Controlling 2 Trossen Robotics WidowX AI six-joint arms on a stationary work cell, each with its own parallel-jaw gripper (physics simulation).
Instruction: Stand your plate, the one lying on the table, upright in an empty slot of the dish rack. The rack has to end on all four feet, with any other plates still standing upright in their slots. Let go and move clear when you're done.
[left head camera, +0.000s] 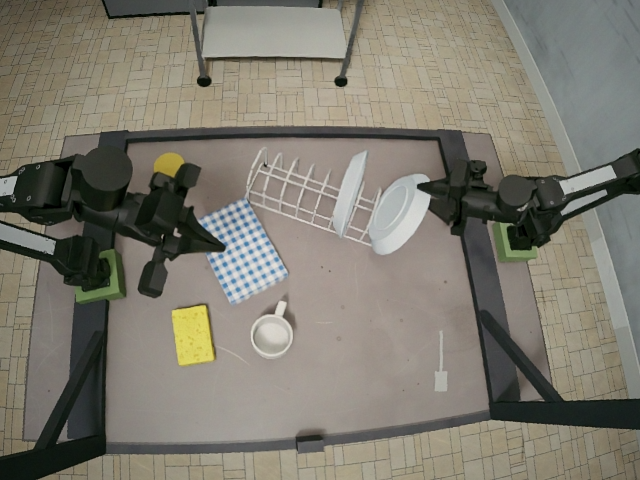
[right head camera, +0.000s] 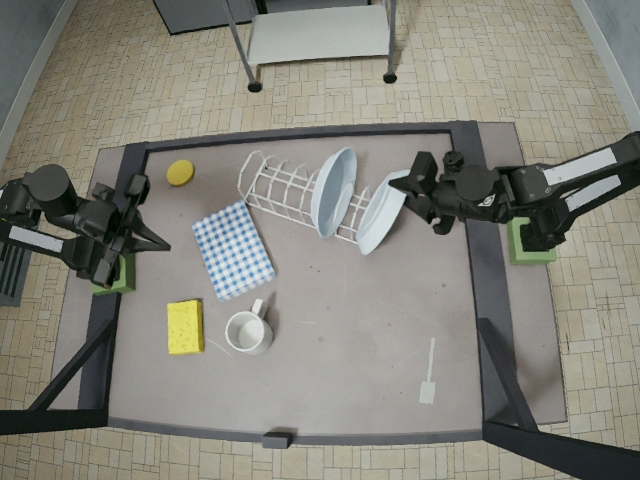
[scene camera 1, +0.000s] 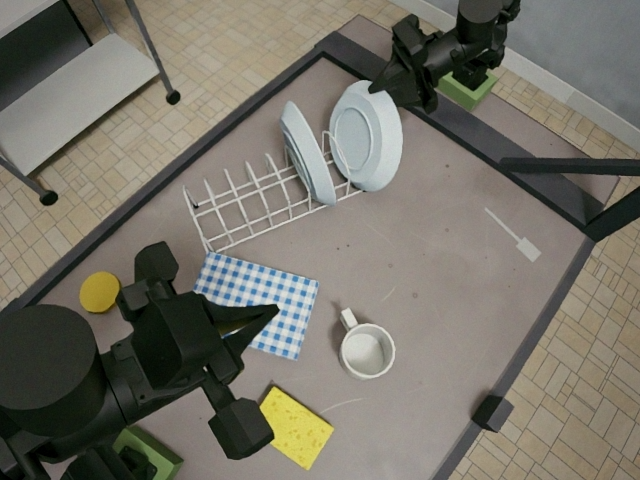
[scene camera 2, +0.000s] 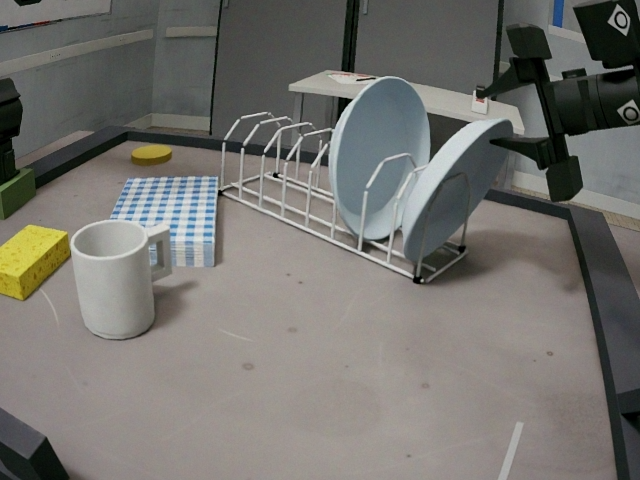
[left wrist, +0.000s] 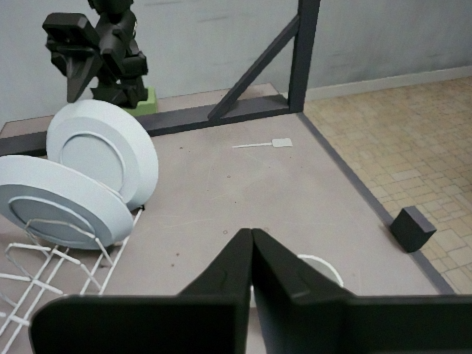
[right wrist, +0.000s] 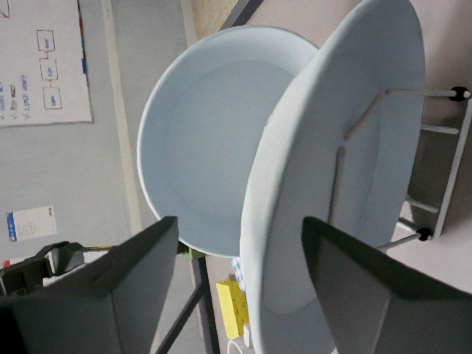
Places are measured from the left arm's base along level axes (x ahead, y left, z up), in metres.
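Pixels of known places: left gripper, fingertip midpoint: (left head camera: 224, 249) (right head camera: 170, 248) (scene camera 1: 277, 308) (left wrist: 250, 239); right gripper, fingertip midpoint: (left head camera: 417, 193) (right head camera: 393, 190) (scene camera 1: 372, 100) (scene camera 2: 484, 119) (left wrist: 80, 112) (right wrist: 240, 227); left arm's base, link origin: (left head camera: 95, 274) (scene camera 1: 130, 475); right arm's base, link origin: (left head camera: 518, 238) (right head camera: 534, 238) (scene camera 1: 469, 77).
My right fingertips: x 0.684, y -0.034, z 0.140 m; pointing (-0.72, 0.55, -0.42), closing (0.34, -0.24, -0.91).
Note:
For each thing: its middle in the pictures, then the offset to it from my right fingertips. "*": a spot on its surface instead.
- pale blue plate, body centre: (right wrist: 345, 194) (scene camera 2: 456, 182) (left wrist: 96, 163) (scene camera 1: 358, 138) (right head camera: 379, 208) (left head camera: 394, 210) dx -0.023, dy +0.006, dz -0.081 m
- white wire dish rack, surface spot: (scene camera 2: 283, 206) (left head camera: 296, 215) * dx -0.218, dy +0.076, dz -0.164 m
- second plate, body centre: (right wrist: 254, 150) (scene camera 2: 379, 154) (left wrist: 58, 214) (scene camera 1: 303, 158) (right head camera: 332, 191) (left head camera: 348, 192) dx -0.110, dy +0.069, dz -0.081 m
- blue-and-white checked cloth, body centre: (scene camera 2: 163, 215) (scene camera 1: 251, 304) (left head camera: 238, 250) (right head camera: 232, 249) dx -0.364, dy +0.028, dz -0.171 m
- white mug, body centre: (scene camera 2: 125, 273) (scene camera 1: 360, 344) (right wrist: 264, 350) (left head camera: 273, 330) (right head camera: 253, 327) dx -0.334, dy -0.168, dz -0.142 m
- yellow sponge, body centre: (scene camera 2: 25, 259) (scene camera 1: 290, 427) (left head camera: 193, 335) (right wrist: 234, 310) (right head camera: 185, 327) dx -0.499, dy -0.135, dz -0.169 m
- yellow disc, body centre: (scene camera 2: 151, 155) (scene camera 1: 100, 292) (left head camera: 169, 167) (right head camera: 180, 173) dx -0.490, dy +0.285, dz -0.178 m
One pale blue plate (left head camera: 400, 211) (right head camera: 379, 214) (scene camera 2: 449, 196) (right wrist: 285, 210) sits in the end slot of the white wire dish rack (left head camera: 297, 218) (scene camera 2: 283, 206). It leans outward, to the right, over the end hoop. A second plate (left head camera: 351, 191) (scene camera 2: 379, 155) stands more upright a little to its left. The rack's visible feet rest on the table. My right gripper (left head camera: 433, 204) (scene camera 2: 485, 118) (right wrist: 240, 227) is open, one finger on each side of the leaning plate's upper rim. My left gripper (left head camera: 223, 248) (scene camera 1: 278, 308) (left wrist: 250, 239) is shut and empty, above the checked cloth in scene camera 1.
A blue-and-white checked cloth (left head camera: 245, 253) (scene camera 2: 170, 206) lies beside the rack's left end. A white mug (left head camera: 271, 335) (scene camera 2: 116, 289) and a yellow sponge (left head camera: 192, 335) (scene camera 2: 31, 258) are nearer the front. A yellow disc (left head camera: 169, 164) (scene camera 2: 150, 154) lies at the back left.

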